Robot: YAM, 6 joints.
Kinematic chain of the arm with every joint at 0, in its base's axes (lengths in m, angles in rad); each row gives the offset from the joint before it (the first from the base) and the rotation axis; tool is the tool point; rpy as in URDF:
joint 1: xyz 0 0 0.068 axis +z
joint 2: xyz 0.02 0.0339 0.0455 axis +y
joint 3: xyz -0.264 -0.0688 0 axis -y
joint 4: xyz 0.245 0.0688 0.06 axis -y
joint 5: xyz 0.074 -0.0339 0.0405 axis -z
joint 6: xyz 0.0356 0 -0.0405 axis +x
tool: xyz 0 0 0 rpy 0 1.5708 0
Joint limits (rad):
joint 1: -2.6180..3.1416
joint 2: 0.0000..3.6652
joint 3: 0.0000..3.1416
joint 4: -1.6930..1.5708
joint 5: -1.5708..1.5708
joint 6: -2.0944..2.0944
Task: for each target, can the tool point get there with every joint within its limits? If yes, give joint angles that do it. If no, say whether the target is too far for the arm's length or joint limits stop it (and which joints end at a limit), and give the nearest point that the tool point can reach.
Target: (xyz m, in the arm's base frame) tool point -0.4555 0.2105 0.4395
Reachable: yes | joints 2.6806 2.1585 2.0951 0.6829 -0.4069 -0.4685
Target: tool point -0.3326 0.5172 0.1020
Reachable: yes | joints 2.1953 3.0787 2.8877 -0.2846 1.1541 -0.2112
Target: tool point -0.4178 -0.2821 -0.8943
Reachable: no: too far | nearest point -0.2900 -0.1958 -0.3659 | short by 0.550 m
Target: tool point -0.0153 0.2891 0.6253
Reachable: yes | joints -1.5561 0.8290 2.3536 0.9147 0.3145 0.6722
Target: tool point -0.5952 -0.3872 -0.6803
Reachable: no: too far | nearest point -0.3819 -0.2484 -0.3153 | short by 0.445 m
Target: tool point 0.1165 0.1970 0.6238
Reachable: yes | joints 0.9480 1.4618 1.8610 0.8329 -0.6068 -0.0721
